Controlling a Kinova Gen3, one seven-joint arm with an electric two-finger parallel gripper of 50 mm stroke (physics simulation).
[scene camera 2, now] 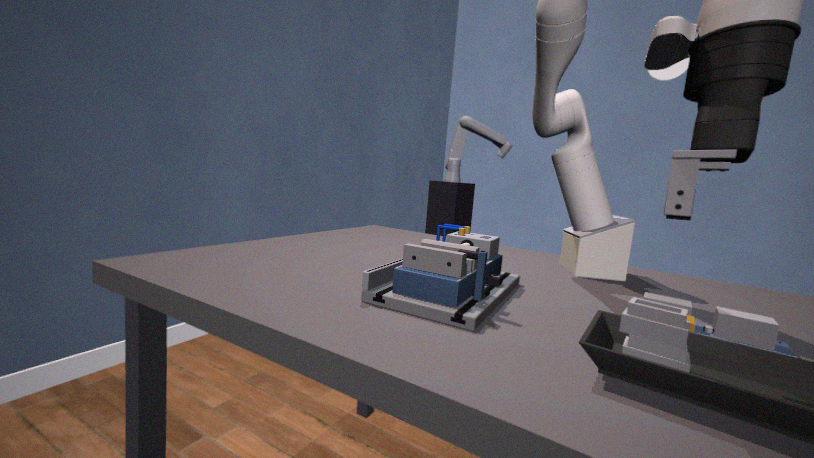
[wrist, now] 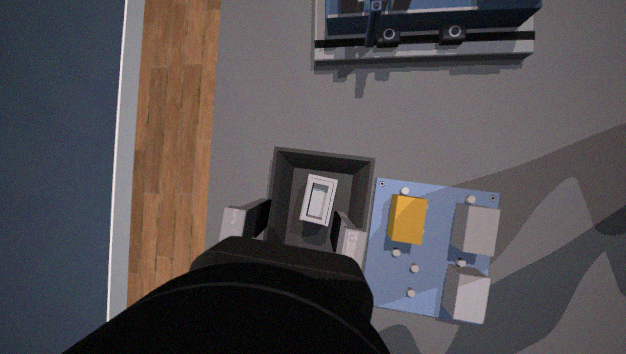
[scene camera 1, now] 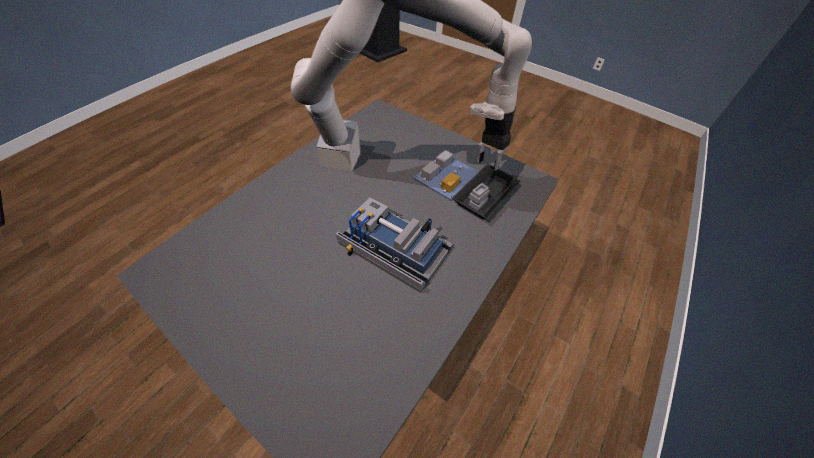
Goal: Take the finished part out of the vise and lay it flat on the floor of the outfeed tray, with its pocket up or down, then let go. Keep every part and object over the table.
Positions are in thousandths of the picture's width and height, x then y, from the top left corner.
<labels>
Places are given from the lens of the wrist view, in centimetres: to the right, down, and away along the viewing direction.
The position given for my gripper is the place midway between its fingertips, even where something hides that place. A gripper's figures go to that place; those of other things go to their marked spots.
my gripper (wrist: 480,617): -1, 3, 19
yellow block (wrist: 651,603): 12, 5, 31
</labels>
